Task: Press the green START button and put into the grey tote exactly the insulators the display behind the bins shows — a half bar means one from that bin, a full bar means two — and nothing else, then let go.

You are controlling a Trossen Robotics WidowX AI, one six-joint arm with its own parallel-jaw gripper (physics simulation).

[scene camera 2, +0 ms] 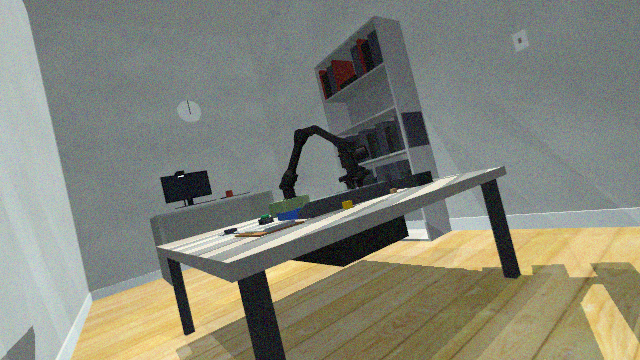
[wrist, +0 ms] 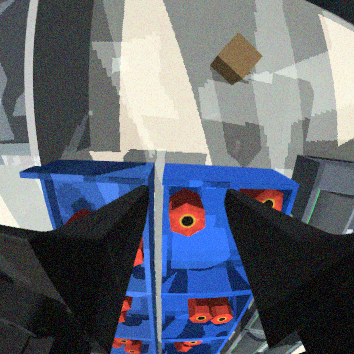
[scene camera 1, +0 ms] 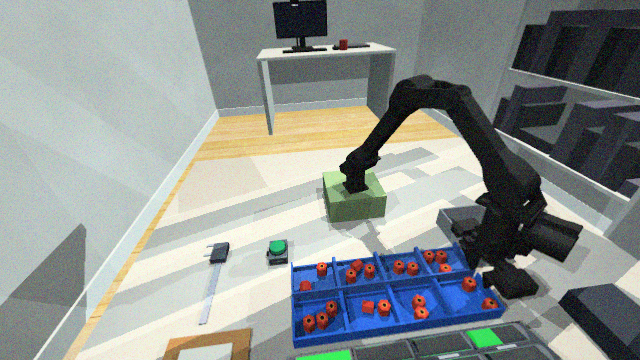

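The blue bins form two rows of compartments holding red insulators. My gripper is open and empty over the end of the bins farthest from the button. In the wrist view, one red insulator shows between the spread fingers; another red insulator is partly behind the right finger. The grey tote stands behind the bins, partly hidden by the arm; its inside cannot be made out. The green START button stands left of the bins. The display is cut off, with green bars partly visible.
The arm stands on a green block. A caliper and a wooden-edged board lie at the left. A brown block lies beyond the bins' end. A yellow block and a dark box are near the display.
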